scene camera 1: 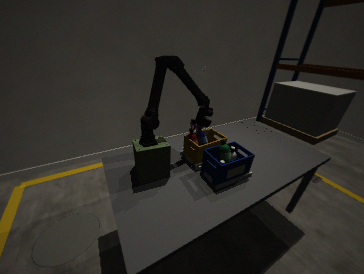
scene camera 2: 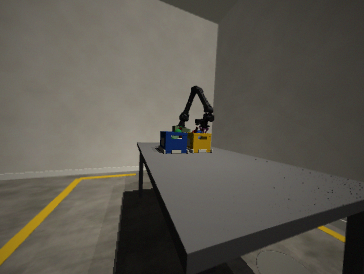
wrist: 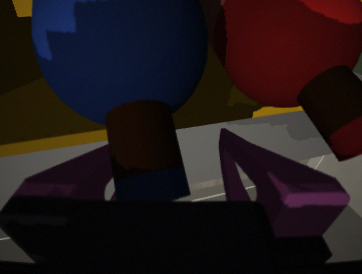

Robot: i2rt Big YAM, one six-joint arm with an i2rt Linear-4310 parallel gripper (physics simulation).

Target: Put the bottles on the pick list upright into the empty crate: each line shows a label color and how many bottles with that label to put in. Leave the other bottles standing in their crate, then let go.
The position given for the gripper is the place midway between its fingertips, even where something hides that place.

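Note:
Visible: the gripper (wrist: 180,136); a red bottle (wrist: 283,61); a blue bottle (wrist: 130,73).

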